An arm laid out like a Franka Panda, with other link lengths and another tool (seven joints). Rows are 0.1 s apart.
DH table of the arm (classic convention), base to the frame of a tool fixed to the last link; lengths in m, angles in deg. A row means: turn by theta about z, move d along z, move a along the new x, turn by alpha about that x. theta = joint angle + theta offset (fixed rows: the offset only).
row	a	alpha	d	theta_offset
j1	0	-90	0.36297	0
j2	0	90	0	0
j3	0.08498	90	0.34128	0
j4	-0.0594	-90	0	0
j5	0	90	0.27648	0
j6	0.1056	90	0	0
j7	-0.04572	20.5	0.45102	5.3
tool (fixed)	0	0	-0.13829	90
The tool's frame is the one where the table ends.
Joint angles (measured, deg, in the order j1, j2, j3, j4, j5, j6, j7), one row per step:
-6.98, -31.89, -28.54, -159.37, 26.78, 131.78, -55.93
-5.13, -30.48, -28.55, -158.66, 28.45, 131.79, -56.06
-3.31, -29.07, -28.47, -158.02, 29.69, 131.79, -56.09
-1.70, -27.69, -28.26, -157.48, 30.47, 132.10, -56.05
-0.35, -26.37, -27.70, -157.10, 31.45, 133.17, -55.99
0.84, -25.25, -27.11, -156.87, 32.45, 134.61, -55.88
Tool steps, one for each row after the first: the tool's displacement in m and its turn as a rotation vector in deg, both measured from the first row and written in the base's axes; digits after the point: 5 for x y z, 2 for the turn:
0.00768, 0.00855, -0.00065, 0.97, 0.33, 0.71
0.01398, 0.01700, -0.00221, 1.62, 0.90, 1.66
0.01953, 0.02306, -0.00447, 1.71, 1.53, 2.61
0.02684, 0.02685, -0.00654, 1.34, 1.82, 3.08
0.03443, 0.02922, -0.00831, 0.80, 1.85, 3.19

